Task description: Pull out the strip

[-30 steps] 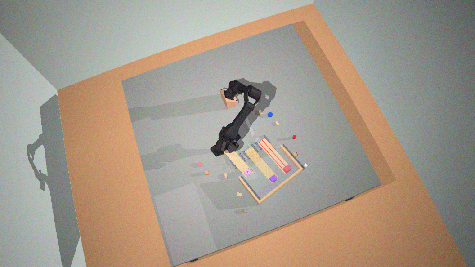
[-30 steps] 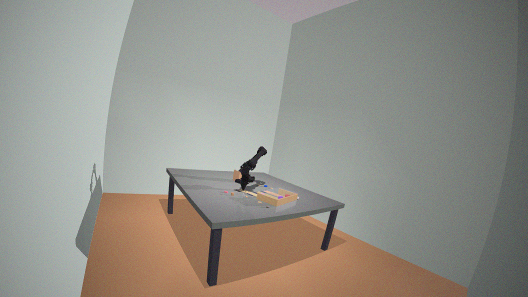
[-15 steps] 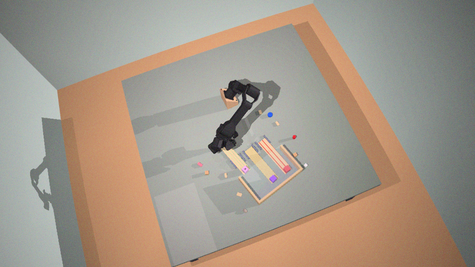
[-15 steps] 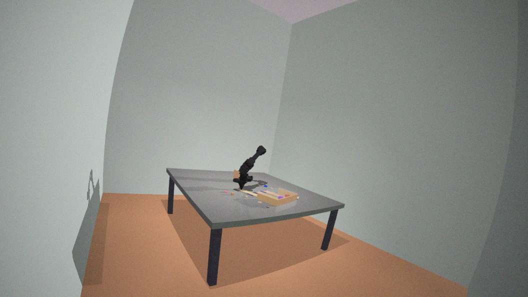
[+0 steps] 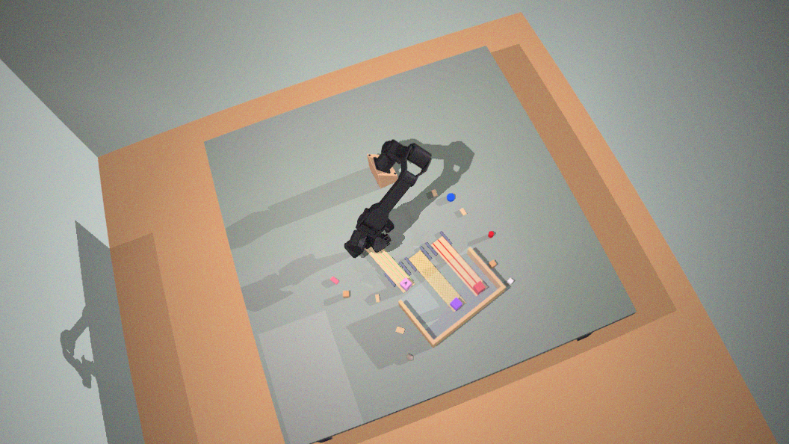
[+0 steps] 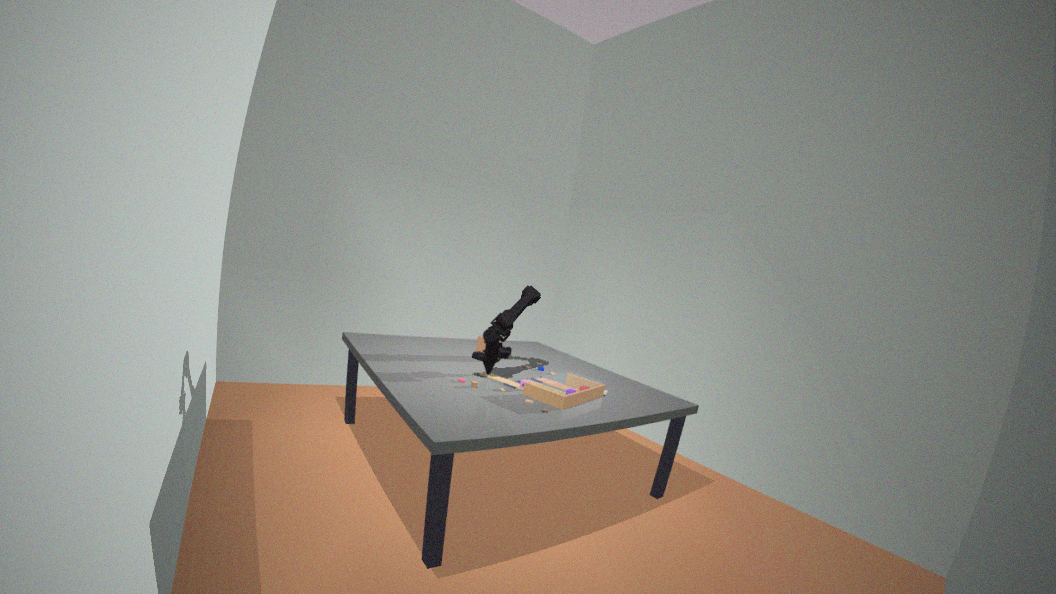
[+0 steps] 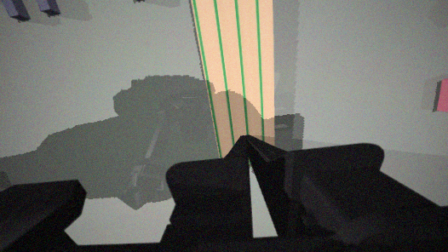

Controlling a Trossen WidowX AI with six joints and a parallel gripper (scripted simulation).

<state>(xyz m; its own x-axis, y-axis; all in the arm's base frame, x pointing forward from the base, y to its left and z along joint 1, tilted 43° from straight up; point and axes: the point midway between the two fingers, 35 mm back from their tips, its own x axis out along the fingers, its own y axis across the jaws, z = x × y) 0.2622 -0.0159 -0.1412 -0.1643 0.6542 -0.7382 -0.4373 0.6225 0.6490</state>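
My gripper tip is now 80 mm short of the green-striped strip and 40 mm to the right of it. Round my gripper tip: cross-hatched strip 200 mm to the left, 190 mm ahead; then labelled cube 180 mm ahead, 90 mm to the left, 20 mm above; then pink block 160 mm to the right, 100 mm ahead.
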